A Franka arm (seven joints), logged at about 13 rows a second.
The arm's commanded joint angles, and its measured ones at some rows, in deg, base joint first. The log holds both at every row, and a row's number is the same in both.
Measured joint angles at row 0: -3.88, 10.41, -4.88, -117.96, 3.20, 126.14, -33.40
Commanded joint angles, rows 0 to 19: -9.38, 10.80, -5.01, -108.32, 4.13, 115.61, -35.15; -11.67, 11.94, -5.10, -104.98, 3.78, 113.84, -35.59; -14.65, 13.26, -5.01, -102.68, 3.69, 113.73, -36.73; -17.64, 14.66, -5.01, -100.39, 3.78, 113.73, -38.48; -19.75, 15.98, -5.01, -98.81, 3.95, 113.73, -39.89; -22.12, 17.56, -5.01, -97.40, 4.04, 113.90, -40.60; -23.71, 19.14, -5.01, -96.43, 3.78, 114.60, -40.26; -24.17, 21.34, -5.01, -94.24, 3.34, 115.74, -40.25; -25.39, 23.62, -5.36, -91.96, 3.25, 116.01, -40.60; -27.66, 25.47, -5.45, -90.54, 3.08, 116.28, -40.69; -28.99, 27.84, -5.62, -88.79, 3.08, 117.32, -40.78; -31.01, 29.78, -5.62, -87.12, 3.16, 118.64, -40.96; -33.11, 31.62, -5.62, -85.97, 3.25, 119.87, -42.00; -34.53, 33.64, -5.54, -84.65, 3.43, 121.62, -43.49; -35.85, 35.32, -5.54, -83.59, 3.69, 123.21, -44.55; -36.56, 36.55, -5.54, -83.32, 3.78, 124.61, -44.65; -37.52, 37.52, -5.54, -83.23, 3.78, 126.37, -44.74; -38.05, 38.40, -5.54, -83.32, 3.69, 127.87, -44.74; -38.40, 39.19, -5.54, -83.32, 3.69, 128.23, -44.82; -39.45, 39.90, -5.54, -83.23, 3.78, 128.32, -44.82
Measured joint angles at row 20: -37.93, 38.10, -6.11, -85.32, 3.17, 128.22, -43.88
